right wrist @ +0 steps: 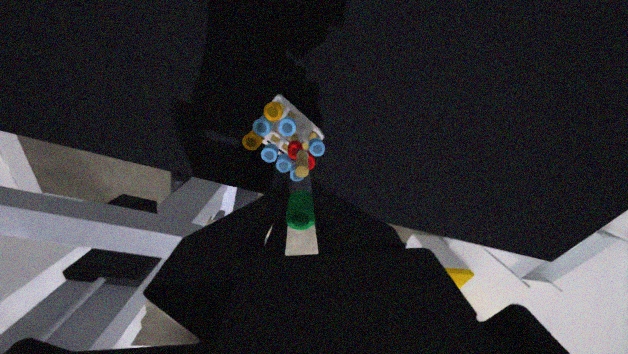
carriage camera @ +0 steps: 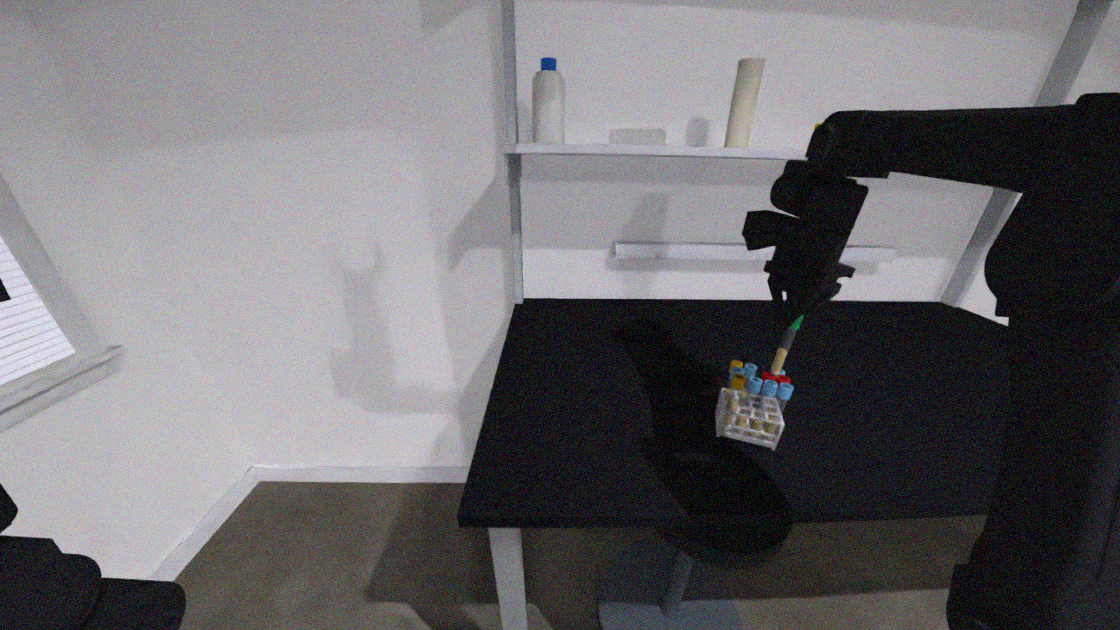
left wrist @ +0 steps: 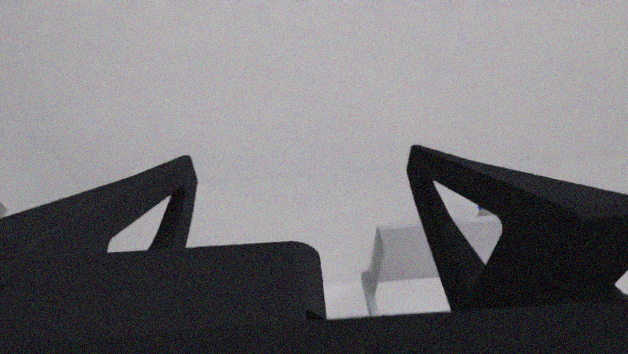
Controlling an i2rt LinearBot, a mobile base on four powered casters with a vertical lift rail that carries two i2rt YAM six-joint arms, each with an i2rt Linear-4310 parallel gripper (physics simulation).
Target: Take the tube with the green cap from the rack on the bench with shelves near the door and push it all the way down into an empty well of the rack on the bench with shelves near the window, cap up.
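Frame: origin at the left arm's base, x back, y right, z up, level; metres.
Seen in the pictures: left gripper, between the fingertips: (left wrist: 303, 162); right gripper, between the fingertips: (right wrist: 300, 187) (carriage camera: 786, 326).
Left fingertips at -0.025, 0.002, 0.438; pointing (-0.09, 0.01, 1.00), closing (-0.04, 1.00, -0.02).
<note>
A point is followed by its place in that frame, as x, y, z.
My right gripper (carriage camera: 794, 307) {-0.372, 0.667, 0.185} (right wrist: 300, 187) {-0.372, 0.667, 0.185} is shut on the green-capped tube (carriage camera: 779, 359) {-0.362, 0.666, 0.133} (right wrist: 302, 163) {-0.375, 0.668, 0.144}. The tube is held cap up and leans, with its cap between the fingers and its tan lower end pointing down at the rack. The clear rack (carriage camera: 749, 433) (right wrist: 309, 123) stands on the black bench and holds several tubes with blue, red and orange caps. In the carriage view the tube's lower end overlaps the caps at the rack's back right; whether it touches them cannot be told. My left gripper (left wrist: 303, 162) {-0.025, 0.002, 0.438} is open and empty, facing a pale wall.
A shelf (carriage camera: 626, 149) {-0.667, 0.453, 0.428} above the black bench (carriage camera: 579, 470) {-0.283, 0.356, -0.020} bears a blue-capped bottle (carriage camera: 548, 108) {-0.803, 0.292, 0.513} and a tall beige cylinder (carriage camera: 744, 103) {-0.780, 0.726, 0.529}. A round dark stool (carriage camera: 728, 509) stands at the bench's front edge. A window (carriage camera: 29, 317) {-0.636, -1.049, 0.050} is at the far left.
</note>
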